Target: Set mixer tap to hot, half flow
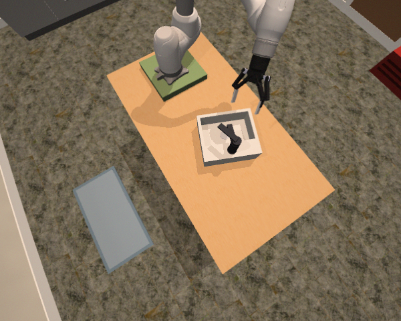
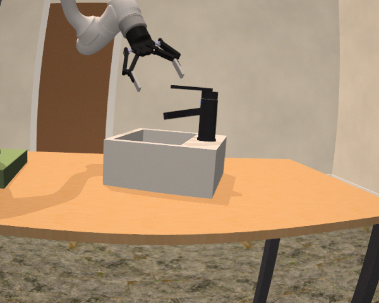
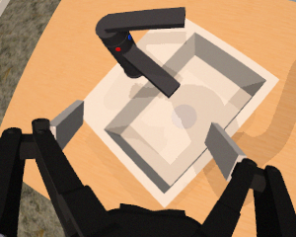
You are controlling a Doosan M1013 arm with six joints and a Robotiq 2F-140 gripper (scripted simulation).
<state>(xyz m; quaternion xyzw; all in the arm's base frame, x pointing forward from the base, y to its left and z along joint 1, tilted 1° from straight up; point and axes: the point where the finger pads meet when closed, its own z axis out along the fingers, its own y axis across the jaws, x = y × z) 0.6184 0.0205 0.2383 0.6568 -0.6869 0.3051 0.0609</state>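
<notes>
Now: hand 15 cm to the left of the lever, 4 cm short of it and 2 cm above it. Also, from my hand: black mixer tap: 14 cm to the right, 7 cm ahead, 6 cm below; white basin: 25 cm below, 8 cm to the right.
</notes>
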